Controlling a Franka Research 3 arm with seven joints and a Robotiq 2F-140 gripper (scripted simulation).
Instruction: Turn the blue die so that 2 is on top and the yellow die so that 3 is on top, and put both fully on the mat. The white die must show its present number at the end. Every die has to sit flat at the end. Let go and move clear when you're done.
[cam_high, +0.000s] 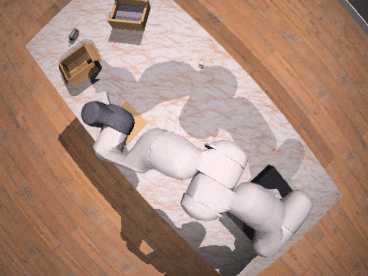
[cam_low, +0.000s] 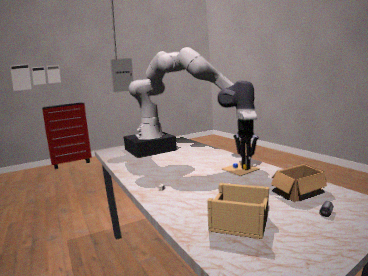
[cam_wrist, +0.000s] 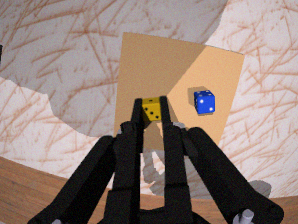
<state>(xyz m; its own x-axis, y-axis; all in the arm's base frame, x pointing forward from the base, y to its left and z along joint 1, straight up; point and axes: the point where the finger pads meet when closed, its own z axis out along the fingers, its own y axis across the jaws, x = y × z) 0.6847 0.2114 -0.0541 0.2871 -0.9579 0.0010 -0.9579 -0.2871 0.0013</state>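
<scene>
Right now my hand is 2 cm above the yellow die. From my hand the other things lie so: cardboard box (34 cm ahead, 2 cm to the right); then blue die (6 cm behind, 2 cm to the right, 3 cm below); then tan mat (3 cm behind, 1 cm to the right, 4 cm below).
</scene>
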